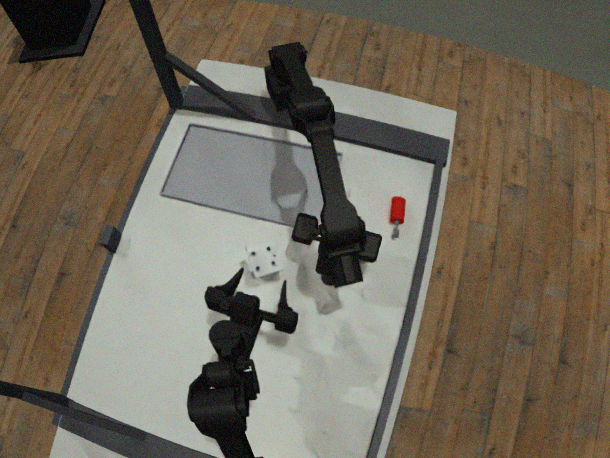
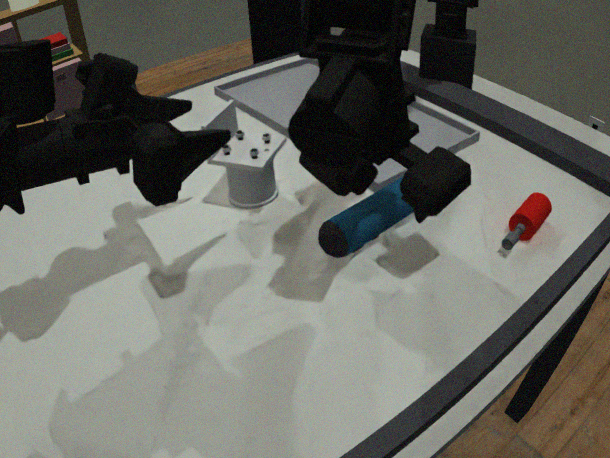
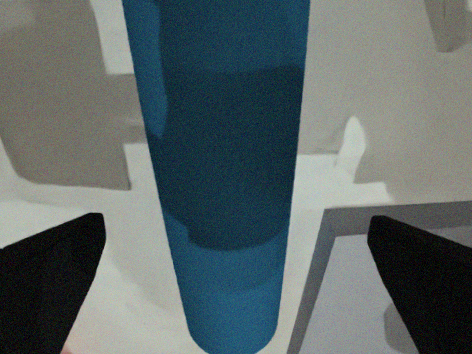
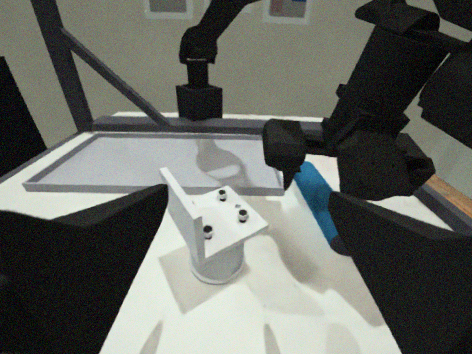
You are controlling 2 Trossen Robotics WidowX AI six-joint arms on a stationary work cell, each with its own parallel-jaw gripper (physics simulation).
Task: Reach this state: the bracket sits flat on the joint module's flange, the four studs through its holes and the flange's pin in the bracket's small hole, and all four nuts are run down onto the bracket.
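The white bracket lies on top of the grey joint module, its upright wall at the left. Four studs with nuts show above its plate; how far down the nuts sit, and whether the pin fills the small hole, I cannot tell. A blue driver lies below my left gripper, whose open fingers straddle its line without gripping it. Its bit end is hidden. My right gripper is open and empty beside the bracket.
A shallow grey tray lies behind the joint module. A red-handled tool lies at the right, near the dark edge rail. The left arm reaches over the tray's right part.
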